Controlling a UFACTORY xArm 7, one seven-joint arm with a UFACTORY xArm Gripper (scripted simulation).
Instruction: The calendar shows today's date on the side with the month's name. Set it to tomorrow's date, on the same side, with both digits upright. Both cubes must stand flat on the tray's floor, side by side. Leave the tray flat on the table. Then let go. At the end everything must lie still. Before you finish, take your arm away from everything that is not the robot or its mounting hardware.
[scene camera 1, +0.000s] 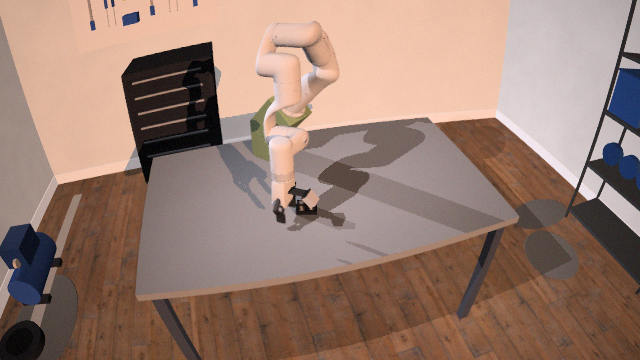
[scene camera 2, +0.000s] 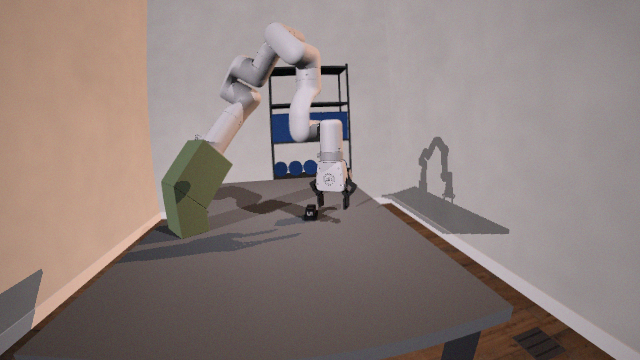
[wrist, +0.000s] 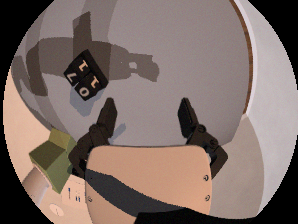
In view: my gripper (scene camera 2: 333, 207).
My gripper is seen too in scene camera 1 (scene camera 1: 286, 214) and in the wrist view (wrist: 147, 105).
